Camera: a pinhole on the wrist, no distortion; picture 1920 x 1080 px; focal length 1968.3 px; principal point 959.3 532.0 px. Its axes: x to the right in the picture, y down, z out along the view. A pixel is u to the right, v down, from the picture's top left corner.
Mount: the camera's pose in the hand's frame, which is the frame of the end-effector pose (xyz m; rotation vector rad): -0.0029 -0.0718 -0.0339 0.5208 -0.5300 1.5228
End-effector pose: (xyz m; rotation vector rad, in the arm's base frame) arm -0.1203 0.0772 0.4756 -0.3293 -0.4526 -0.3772
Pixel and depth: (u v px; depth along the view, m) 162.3 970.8 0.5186
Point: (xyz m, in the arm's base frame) -0.5383 -0.2899 0.7500
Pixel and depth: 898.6 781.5 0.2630
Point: -0.3122 -0.0609 0.6539
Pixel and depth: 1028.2 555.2 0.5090
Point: -0.4205 -0.1034 0.8739
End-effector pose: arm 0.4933 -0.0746 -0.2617 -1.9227 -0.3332 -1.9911
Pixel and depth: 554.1 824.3 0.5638
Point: 0.5915 0.5362 -0.2914
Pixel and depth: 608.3 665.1 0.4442
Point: 0.5687 0.4086 -0.2497
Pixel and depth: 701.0 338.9 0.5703
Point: 0.6309 0.5096 -0.1536
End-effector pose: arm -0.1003 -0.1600 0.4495 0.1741 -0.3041 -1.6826
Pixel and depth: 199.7 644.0 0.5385
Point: -0.7107 -0.0413 0.5240
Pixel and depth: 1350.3 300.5 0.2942
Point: -0.3691 -0.1441 0.6114
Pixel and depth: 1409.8 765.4 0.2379
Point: -0.3176 -0.0902 0.5718
